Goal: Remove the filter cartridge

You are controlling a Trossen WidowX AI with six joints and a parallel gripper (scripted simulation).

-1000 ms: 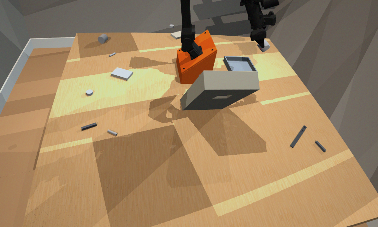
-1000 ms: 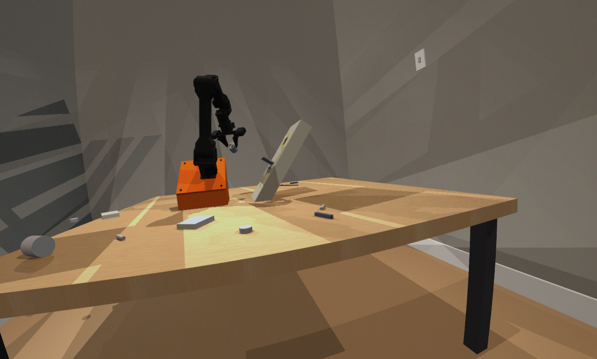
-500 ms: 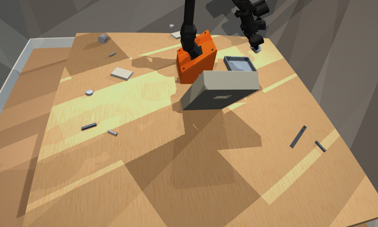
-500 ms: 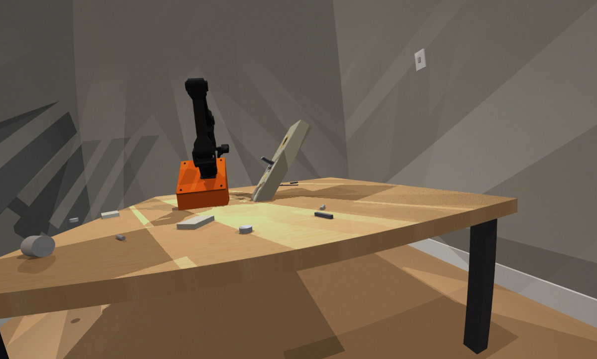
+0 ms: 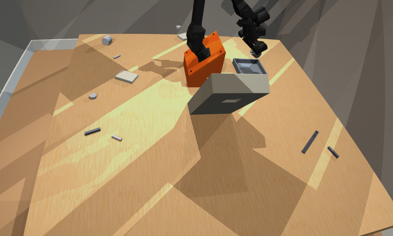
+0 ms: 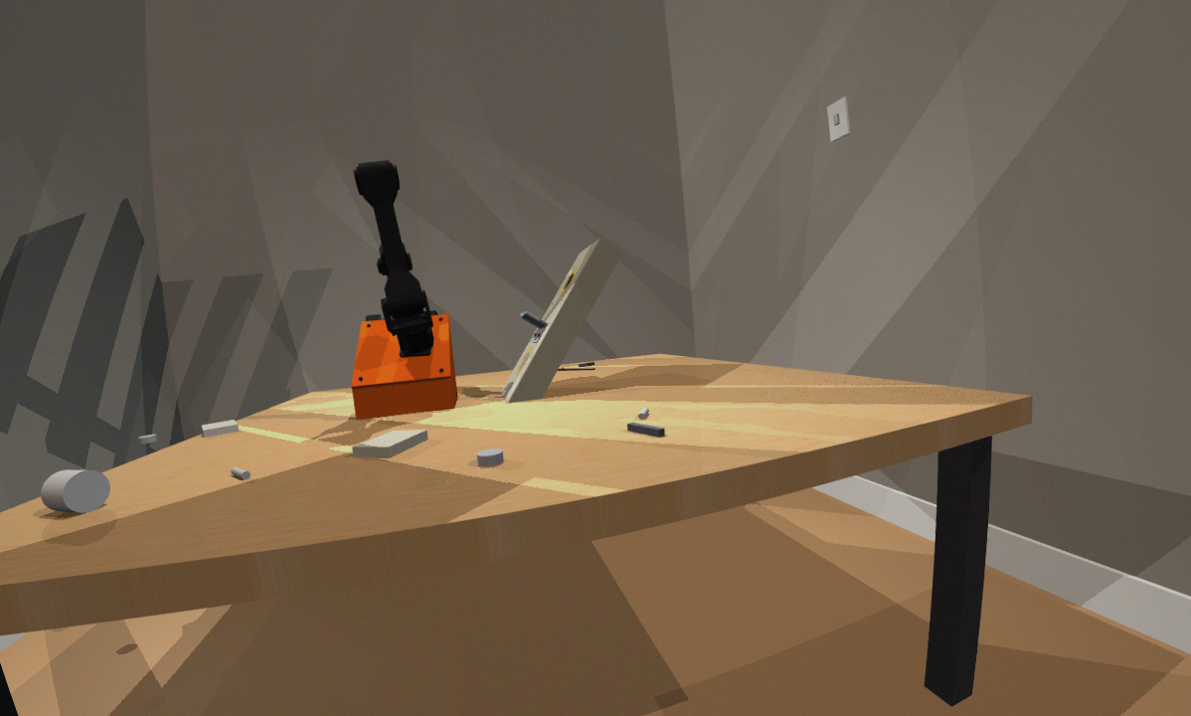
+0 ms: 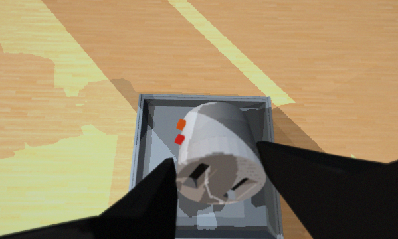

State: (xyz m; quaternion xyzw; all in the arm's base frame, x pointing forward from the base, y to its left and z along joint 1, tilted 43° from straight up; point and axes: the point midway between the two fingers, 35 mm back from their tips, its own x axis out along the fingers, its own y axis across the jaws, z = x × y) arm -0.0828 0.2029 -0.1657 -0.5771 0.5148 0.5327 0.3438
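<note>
My gripper tip is 11 cm above the grey tray. From my gripper tip the other things lie so: beige service panel 40 cm ahead, 25 cm to the right, 4 cm above; round filter cartridge right at my gripper tip.
</note>
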